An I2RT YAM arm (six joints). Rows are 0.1 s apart.
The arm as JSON. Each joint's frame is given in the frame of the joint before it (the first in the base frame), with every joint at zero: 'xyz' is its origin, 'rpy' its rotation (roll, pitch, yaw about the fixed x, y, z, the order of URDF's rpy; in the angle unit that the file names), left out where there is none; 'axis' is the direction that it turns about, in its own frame. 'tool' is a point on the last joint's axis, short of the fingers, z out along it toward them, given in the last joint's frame.
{
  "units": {
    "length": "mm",
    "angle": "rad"
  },
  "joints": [
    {
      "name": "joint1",
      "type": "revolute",
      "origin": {
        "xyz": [
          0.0,
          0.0,
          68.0
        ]
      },
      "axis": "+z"
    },
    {
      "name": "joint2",
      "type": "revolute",
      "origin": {
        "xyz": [
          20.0,
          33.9,
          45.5
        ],
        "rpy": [
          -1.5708,
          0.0,
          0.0
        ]
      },
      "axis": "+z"
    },
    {
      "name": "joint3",
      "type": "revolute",
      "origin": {
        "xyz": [
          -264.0,
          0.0,
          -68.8
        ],
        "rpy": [
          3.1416,
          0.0,
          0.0
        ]
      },
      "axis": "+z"
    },
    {
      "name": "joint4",
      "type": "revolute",
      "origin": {
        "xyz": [
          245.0,
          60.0,
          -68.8
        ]
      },
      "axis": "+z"
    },
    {
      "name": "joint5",
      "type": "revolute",
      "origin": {
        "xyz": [
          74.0,
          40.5,
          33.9
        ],
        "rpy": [
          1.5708,
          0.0,
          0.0
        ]
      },
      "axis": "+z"
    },
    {
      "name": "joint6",
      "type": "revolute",
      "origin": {
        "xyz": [
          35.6,
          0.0,
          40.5
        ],
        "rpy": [
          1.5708,
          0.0,
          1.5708
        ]
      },
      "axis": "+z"
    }
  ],
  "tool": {
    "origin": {
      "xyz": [
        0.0,
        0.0,
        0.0
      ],
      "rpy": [
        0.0,
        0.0,
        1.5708
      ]
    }
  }
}
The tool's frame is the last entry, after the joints.
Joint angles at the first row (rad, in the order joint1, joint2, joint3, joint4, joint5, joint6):
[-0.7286 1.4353 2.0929 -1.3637 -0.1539 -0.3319]
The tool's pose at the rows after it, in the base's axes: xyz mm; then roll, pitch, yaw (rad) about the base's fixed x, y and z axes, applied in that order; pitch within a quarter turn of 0, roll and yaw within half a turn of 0:
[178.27, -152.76, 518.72, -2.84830, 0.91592, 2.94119]
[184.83, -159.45, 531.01, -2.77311, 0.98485, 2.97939]
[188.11, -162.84, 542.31, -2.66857, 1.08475, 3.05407]
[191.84, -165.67, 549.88, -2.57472, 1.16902, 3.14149]
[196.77, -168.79, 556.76, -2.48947, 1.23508, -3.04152]
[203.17, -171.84, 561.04, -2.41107, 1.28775, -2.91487]
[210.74, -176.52, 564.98, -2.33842, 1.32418, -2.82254]
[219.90, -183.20, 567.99, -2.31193, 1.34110, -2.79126]
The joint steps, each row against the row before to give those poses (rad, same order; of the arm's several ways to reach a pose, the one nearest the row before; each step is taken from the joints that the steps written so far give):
[-0.0001 0.0637 0.1228 0.0180 0.0205 0.0170]
[0.0004 0.0396 0.0695 0.0532 0.0203 0.0118]
[-0.0003 -0.0028 -0.0007 0.1124 0.0073 0.0183]
[-0.0001 -0.0068 -0.0196 0.1056 -0.0107 0.0196]
[0.0001 0.0099 0.0054 0.0753 -0.0270 0.0173]
[0.0000 0.0130 0.0019 0.0650 -0.0566 0.0131]
[0.0027 0.0292 0.0271 0.0413 -0.0230 0.0166]
[0.0033 0.0514 0.0636 0.0041 -0.0042 0.0114]

